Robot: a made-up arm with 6 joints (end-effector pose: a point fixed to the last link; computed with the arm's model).
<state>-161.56 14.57 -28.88 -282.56 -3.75 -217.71</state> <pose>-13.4 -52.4 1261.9 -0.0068 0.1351 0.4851 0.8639</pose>
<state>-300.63 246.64 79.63 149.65 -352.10 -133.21</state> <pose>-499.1 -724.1 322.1 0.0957 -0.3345 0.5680 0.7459</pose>
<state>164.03 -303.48 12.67 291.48 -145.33 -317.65</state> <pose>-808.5 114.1 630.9 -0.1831 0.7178 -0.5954 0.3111</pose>
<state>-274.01 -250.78 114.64 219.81 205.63 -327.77</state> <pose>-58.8 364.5 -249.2 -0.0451 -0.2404 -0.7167 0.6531</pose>
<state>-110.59 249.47 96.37 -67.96 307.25 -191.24</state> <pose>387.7 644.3 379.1 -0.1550 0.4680 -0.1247 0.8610</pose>
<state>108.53 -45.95 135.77 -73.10 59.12 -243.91</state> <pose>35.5 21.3 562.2 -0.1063 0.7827 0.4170 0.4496</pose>
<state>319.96 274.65 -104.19 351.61 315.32 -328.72</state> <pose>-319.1 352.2 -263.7 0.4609 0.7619 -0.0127 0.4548</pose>
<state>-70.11 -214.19 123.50 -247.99 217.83 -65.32</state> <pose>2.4 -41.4 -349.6 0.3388 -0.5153 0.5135 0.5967</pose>
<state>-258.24 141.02 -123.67 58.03 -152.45 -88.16</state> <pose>-102.0 449.7 -42.3 0.7634 0.5512 0.0824 0.3265</pose>
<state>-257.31 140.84 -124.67 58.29 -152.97 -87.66</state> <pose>-109.0 443.8 -40.4 0.7650 0.5561 0.0877 0.3127</pose>
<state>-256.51 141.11 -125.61 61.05 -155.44 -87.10</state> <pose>-117.2 439.5 -44.8 0.7591 0.5789 0.0818 0.2863</pose>
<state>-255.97 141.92 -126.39 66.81 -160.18 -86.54</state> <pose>-127.0 436.5 -55.9 0.7413 0.6211 0.0589 0.2474</pose>
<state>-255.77 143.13 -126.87 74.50 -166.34 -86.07</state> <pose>-137.7 433.6 -70.4 0.7116 0.6717 0.0189 0.2051</pose>
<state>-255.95 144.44 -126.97 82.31 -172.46 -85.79</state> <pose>-146.7 430.0 -84.3 0.6761 0.7163 -0.0304 0.1700</pose>
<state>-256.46 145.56 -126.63 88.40 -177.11 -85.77</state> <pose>-151.3 427.6 -95.0 0.6456 0.7452 -0.0751 0.1491</pose>
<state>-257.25 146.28 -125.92 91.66 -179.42 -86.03</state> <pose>-149.9 429.0 -102.1 0.6291 0.7570 -0.1035 0.1432</pose>
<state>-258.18 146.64 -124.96 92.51 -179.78 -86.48</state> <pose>-144.3 434.1 -106.7 0.6257 0.7571 -0.1158 0.1481</pose>
